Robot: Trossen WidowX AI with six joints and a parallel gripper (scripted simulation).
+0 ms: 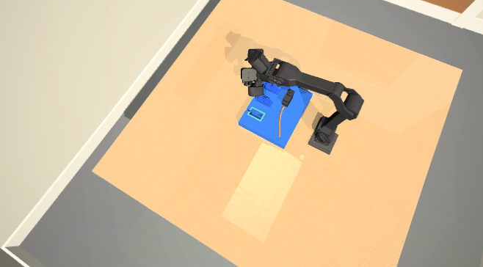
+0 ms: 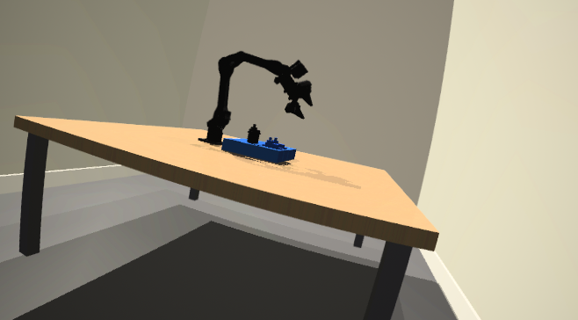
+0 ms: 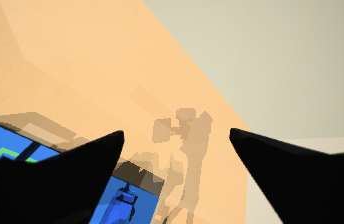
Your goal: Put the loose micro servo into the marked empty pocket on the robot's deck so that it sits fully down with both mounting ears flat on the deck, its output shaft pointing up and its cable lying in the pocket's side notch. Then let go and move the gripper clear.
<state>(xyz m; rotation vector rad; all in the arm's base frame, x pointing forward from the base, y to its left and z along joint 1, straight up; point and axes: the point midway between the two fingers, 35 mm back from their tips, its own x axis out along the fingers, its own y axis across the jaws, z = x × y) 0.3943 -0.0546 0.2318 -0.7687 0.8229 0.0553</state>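
Right now my gripper tip is 21 cm past the blue deck, 19 cm above it and 3 cm to the right of it.
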